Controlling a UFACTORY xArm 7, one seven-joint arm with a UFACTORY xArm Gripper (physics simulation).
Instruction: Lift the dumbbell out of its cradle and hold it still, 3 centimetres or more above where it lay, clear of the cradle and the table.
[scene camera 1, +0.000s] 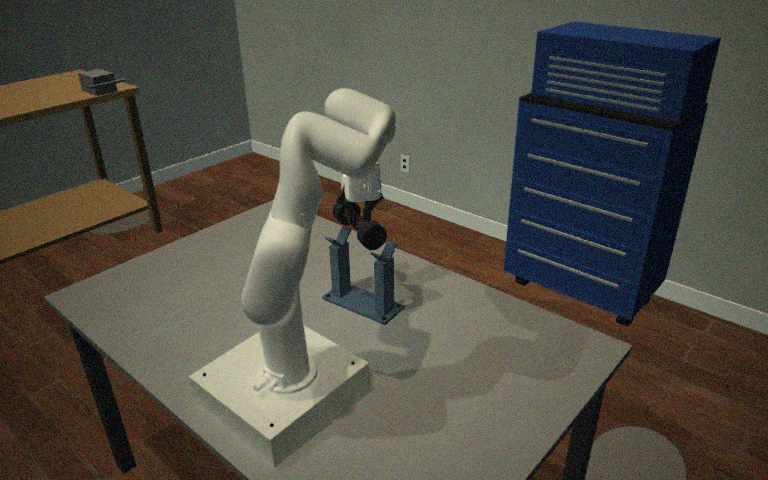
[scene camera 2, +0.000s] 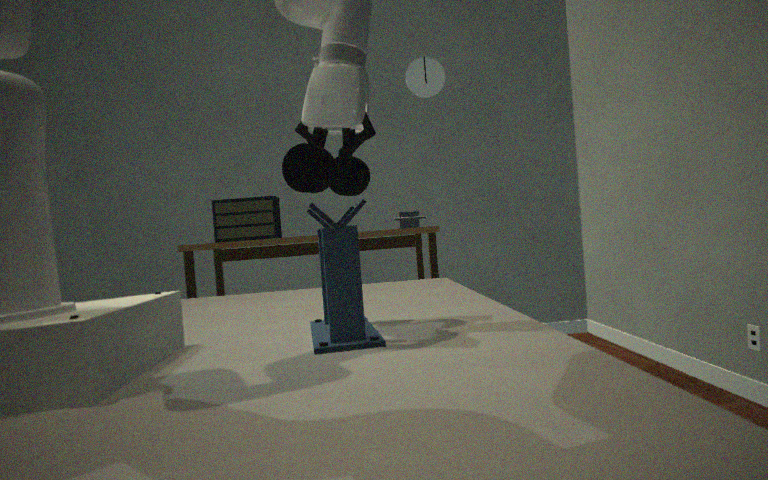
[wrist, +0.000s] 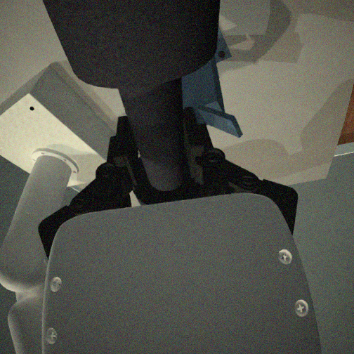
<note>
I see my gripper (scene camera 2: 329, 175), a black dumbbell (scene camera 2: 307, 168) and a blue cradle (scene camera 2: 344, 328).
The black dumbbell also shows in scene camera 1 (scene camera 1: 371, 234) and in the wrist view (wrist: 144, 56). My gripper is seen too in the wrist view (wrist: 157, 127). The blue cradle is seen too in scene camera 1 (scene camera 1: 380, 307) and in the wrist view (wrist: 201, 89).
</note>
